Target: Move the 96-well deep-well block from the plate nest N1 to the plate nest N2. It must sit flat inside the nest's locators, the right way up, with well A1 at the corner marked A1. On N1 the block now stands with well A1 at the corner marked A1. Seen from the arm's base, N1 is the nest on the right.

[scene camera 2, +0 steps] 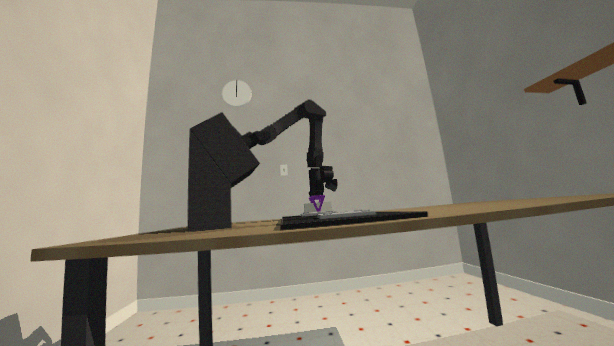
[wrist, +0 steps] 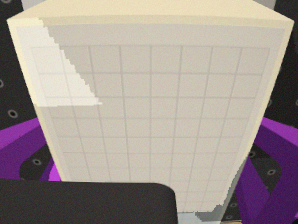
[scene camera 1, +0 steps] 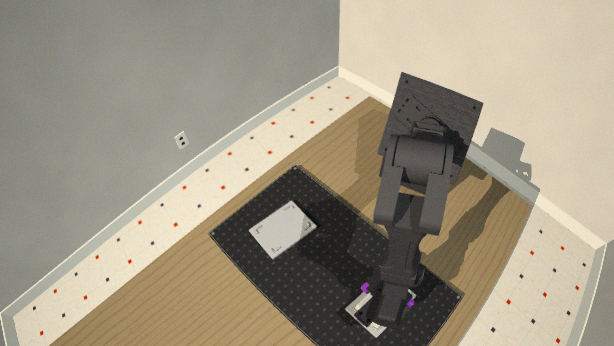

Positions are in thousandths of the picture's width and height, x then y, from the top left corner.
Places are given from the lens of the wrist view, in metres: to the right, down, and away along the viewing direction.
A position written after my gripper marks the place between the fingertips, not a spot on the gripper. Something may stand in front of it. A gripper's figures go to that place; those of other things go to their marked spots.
my gripper (wrist: 505, 498): 0.00, 0.00, 0.13
cream 96-well deep-well block (wrist: 599, 449): 0.01, 0.00, 0.08
